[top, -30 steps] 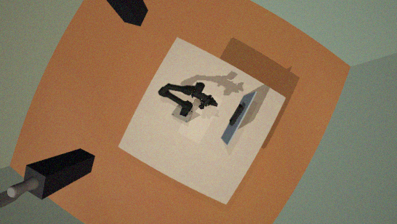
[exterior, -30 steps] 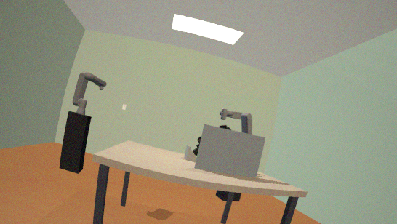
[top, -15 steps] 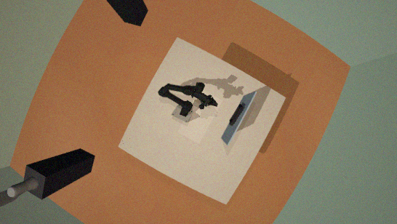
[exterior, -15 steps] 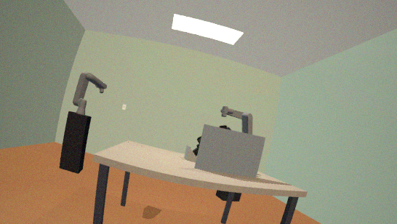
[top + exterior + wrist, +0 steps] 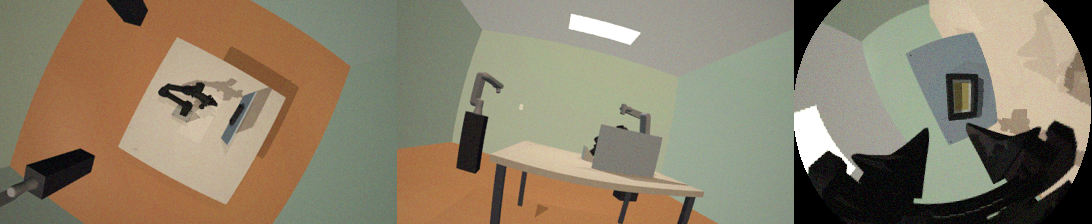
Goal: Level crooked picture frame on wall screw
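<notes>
The picture frame lies 20 cm ahead of my gripper tip, 9 cm below it and 1 cm to the right of it. The rest, counted from my gripper tip: blue-grey wall panel 21 cm ahead, 11 cm below, 3 cm to the right.
</notes>
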